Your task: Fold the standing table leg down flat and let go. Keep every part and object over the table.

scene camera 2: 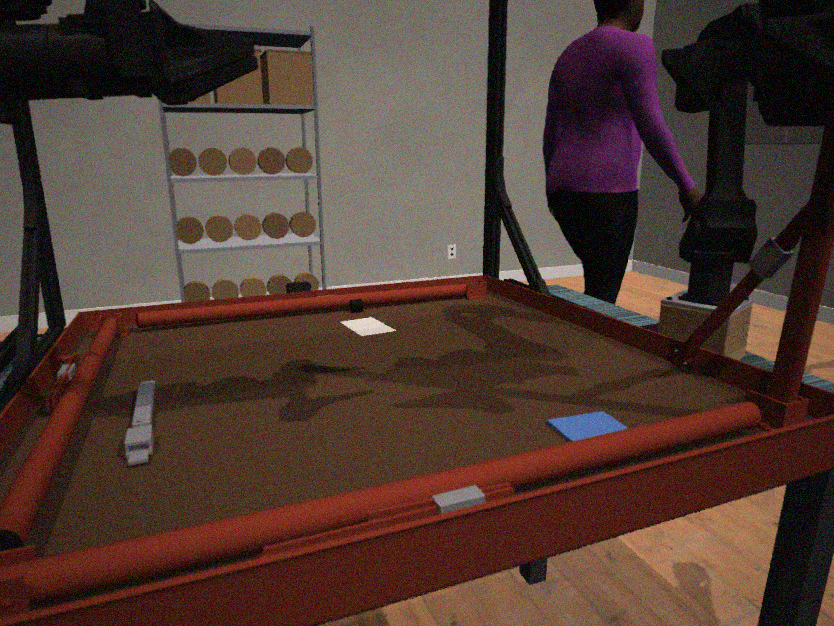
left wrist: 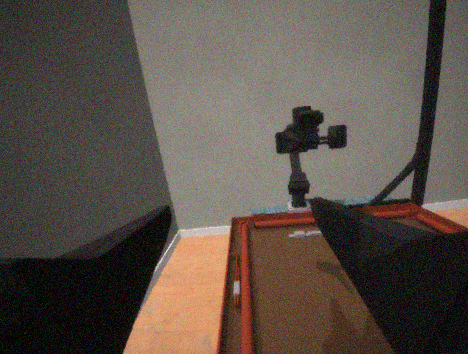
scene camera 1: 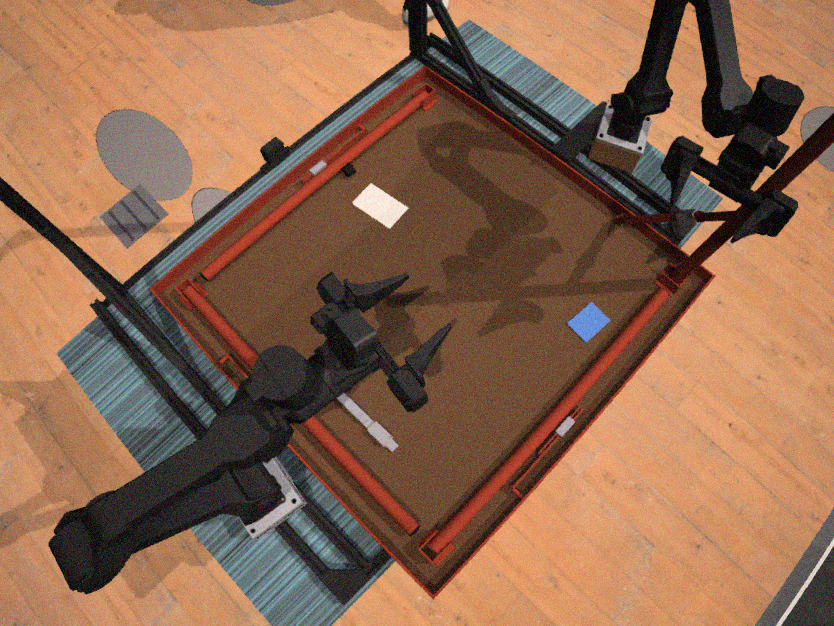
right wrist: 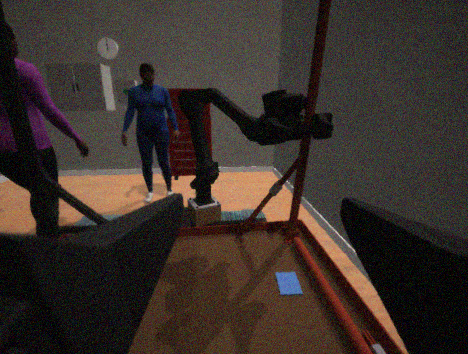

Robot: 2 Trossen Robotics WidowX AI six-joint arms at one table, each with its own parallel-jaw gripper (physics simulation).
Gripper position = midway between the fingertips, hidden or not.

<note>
I see my left gripper (scene camera 2: 709, 42), my right gripper (scene camera 2: 256, 55) and a blue square (scene camera 2: 572, 428).
The blue square shows as well in scene camera 1 (scene camera 1: 590, 320). My left gripper shows as well in the left wrist view (left wrist: 241, 208), in scene camera 1 (scene camera 1: 701, 221) and in the right wrist view (right wrist: 312, 129). My right gripper is seen too in the left wrist view (left wrist: 317, 140), in scene camera 1 (scene camera 1: 428, 300) and in the right wrist view (right wrist: 261, 204). The left wrist view does not show the blue square: it is out of frame.
</note>
